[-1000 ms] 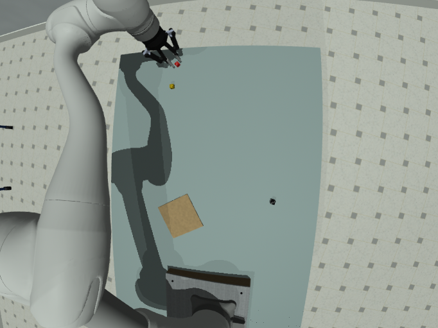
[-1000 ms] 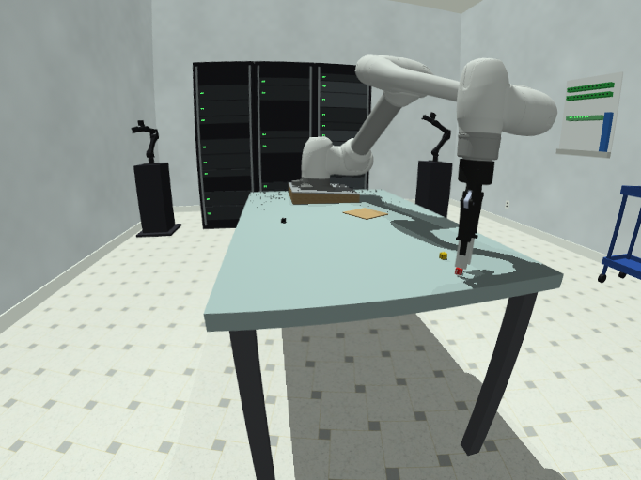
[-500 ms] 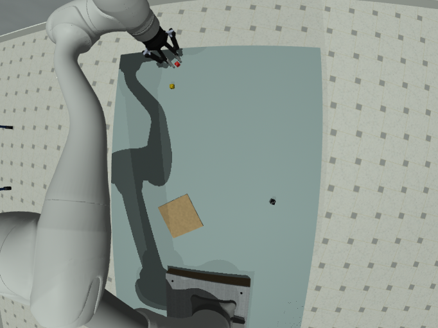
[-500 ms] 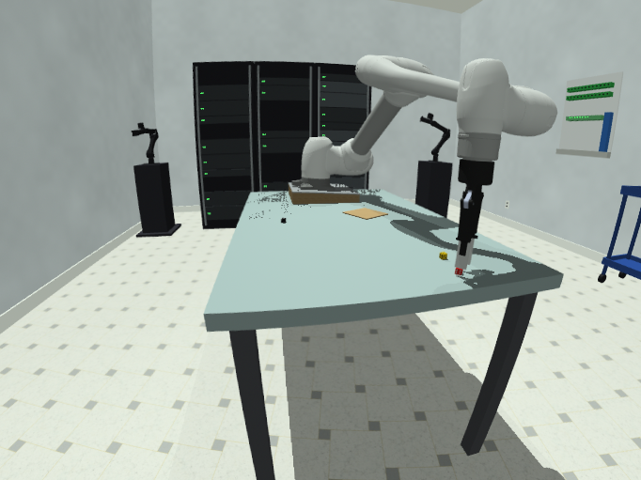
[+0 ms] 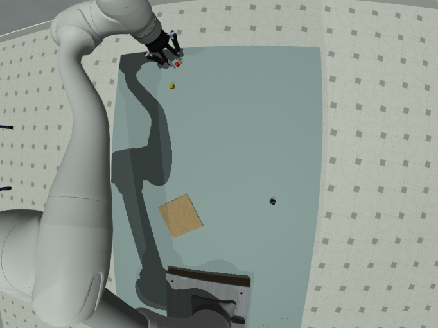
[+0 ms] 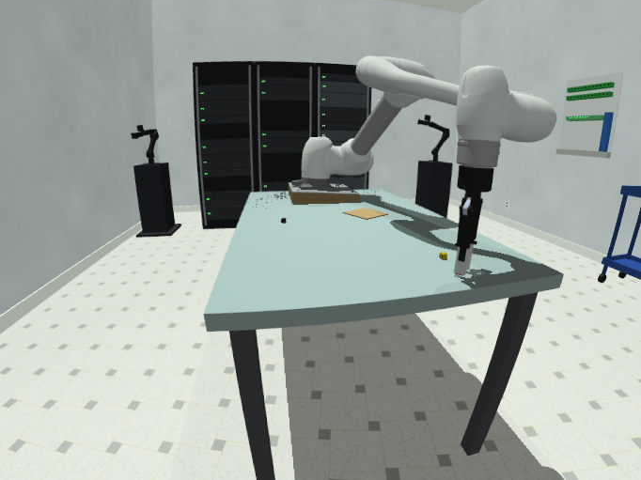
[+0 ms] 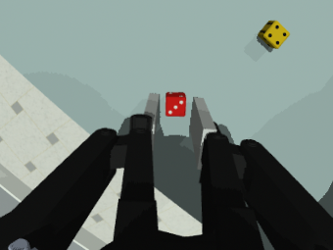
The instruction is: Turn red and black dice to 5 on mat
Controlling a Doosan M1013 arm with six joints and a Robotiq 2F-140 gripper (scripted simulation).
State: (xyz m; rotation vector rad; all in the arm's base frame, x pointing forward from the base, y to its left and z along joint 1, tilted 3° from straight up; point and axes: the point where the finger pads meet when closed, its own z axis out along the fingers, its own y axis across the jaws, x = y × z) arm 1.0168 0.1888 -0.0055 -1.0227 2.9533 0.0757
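My gripper is now 30 mm above the red die. The rest, counted from my hand: black die: 530 mm behind, 390 mm to the right, 30 mm below; then tan mat: 610 mm behind, 40 mm to the right, 40 mm below; then yellow die: 100 mm behind, 10 mm to the left, 30 mm below.
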